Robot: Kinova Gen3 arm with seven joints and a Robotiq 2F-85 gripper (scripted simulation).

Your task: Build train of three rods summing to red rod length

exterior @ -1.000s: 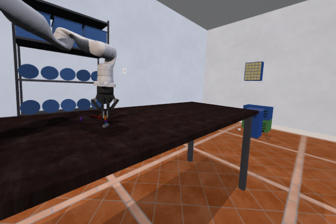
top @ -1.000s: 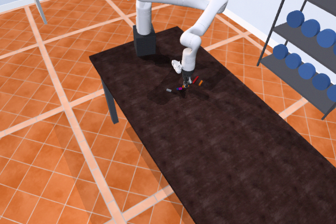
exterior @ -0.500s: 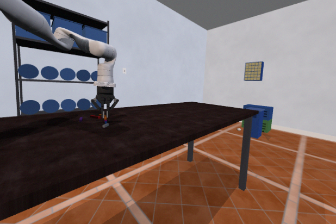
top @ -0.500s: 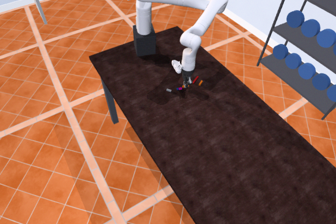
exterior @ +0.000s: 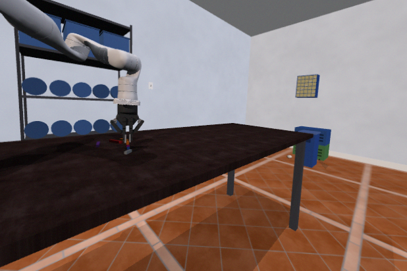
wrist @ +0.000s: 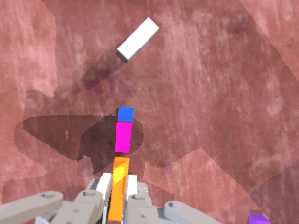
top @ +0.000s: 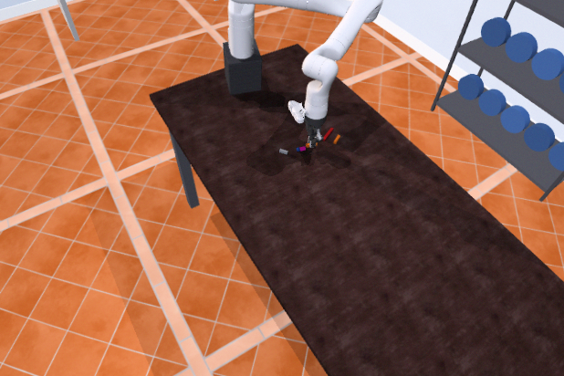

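Right now my hand is 1 cm past the magenta rod, 3 cm to the left of it and 3 cm above it. Also, from my hand: red rod 1 cm behind, 9 cm to the left, 3 cm below; grey rod 5 cm behind, 9 cm to the right, 3 cm below; blue rod 2 cm behind, 5 cm to the right, 3 cm below.
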